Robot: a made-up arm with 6 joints.
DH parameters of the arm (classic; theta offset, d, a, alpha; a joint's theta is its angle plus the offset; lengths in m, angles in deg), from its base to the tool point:
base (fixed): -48.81 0 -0.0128 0
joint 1: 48.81 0.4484 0.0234 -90
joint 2: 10.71 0 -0.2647 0
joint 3: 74.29 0.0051 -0.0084 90
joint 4: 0 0.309 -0.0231 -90
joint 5: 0 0.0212 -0.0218 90
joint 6: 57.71 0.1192 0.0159 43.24
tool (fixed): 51.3 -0.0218 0 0
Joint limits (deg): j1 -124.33..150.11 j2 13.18..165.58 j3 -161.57..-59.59 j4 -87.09..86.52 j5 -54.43..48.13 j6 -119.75..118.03
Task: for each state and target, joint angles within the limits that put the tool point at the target. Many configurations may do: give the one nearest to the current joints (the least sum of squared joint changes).
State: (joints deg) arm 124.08 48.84 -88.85 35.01 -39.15 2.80
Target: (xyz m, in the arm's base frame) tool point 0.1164 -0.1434 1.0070
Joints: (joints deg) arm 122.51 29.67 -98.36 33.98 -42.69 3.35
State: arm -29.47 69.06 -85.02 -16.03 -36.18 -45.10
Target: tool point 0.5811 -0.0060 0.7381
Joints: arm -7.32 118.34 -114.88 -12.50 -24.95 -45.46
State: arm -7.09 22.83 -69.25 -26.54 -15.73 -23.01
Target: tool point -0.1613 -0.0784 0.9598
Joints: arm 47.38 13.18 -79.51 -4.08 -21.38 -23.89
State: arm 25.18 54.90 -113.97 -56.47 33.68 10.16
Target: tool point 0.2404 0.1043 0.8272
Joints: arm 21.07 49.78 -73.04 -56.77 48.13 6.29
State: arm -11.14 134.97 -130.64 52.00 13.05 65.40
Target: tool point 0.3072 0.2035 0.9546
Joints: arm 27.49 80.31 -107.06 48.83 36.79 63.59
